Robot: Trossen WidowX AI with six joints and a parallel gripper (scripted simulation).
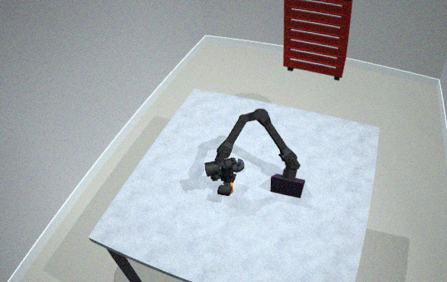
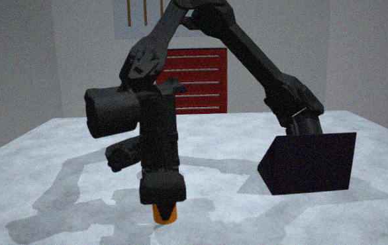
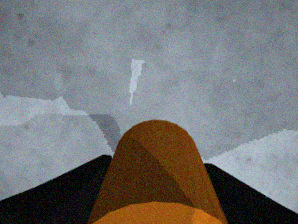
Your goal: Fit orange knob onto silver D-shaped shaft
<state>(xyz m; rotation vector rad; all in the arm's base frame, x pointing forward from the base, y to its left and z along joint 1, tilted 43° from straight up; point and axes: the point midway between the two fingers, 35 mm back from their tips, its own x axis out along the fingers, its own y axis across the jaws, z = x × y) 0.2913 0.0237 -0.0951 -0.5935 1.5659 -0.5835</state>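
My gripper tip is 3 cm below the orange knob. From my gripper tip the other things lie so: round dark pedestal (1 cm ahead, 17 cm to the right, 2 cm above).
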